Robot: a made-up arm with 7 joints.
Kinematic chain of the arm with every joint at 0, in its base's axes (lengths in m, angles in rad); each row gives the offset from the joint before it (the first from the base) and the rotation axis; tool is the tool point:
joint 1: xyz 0 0 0.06 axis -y
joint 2: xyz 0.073 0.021 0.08 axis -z
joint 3: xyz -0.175 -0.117 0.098 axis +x
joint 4: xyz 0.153 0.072 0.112 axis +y
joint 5: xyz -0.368 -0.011 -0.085 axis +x
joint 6: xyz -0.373 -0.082 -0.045 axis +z
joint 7: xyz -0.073 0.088 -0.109 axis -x
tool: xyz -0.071 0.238 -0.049
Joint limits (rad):
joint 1: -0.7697..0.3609
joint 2: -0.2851..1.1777
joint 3: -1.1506..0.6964
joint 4: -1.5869..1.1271
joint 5: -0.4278..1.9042
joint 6: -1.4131..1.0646
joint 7: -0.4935..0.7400
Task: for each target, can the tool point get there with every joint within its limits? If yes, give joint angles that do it. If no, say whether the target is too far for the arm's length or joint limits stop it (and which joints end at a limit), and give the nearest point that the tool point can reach.
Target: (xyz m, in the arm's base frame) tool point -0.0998 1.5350 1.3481
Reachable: no: too far | nearest point -0.0703 0.9649 0.9670 | short by 0.686 m
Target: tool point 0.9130 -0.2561 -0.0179
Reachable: no: joint limits stop it (at a limit: joint 1, joint 2, joint 3, joint 4, joint 6, joint 7) | nearest point 0.8609 -0.1605 -0.0564 | short by 0.116 m
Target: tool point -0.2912 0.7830 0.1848
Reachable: yes | joints -0.3423 0.6473 0.3324 -0.5613 1.3413 -0.0985 0.5092
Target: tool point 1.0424 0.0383 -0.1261
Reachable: no: joint limits stop it (at a limit: joint 2, joint 3, joint 4, joint 6) | nearest point 0.8967 0.0382 -0.1001 | short by 0.148 m
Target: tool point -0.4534 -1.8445 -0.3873
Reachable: no: too far | nearest point -0.2561 -1.0185 -0.1362 | short by 0.886 m
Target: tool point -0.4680 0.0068 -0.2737
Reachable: yes | joints -0.3583 0.8296 -0.8525 -1.1984 0.6687 -0.4706 -0.2202
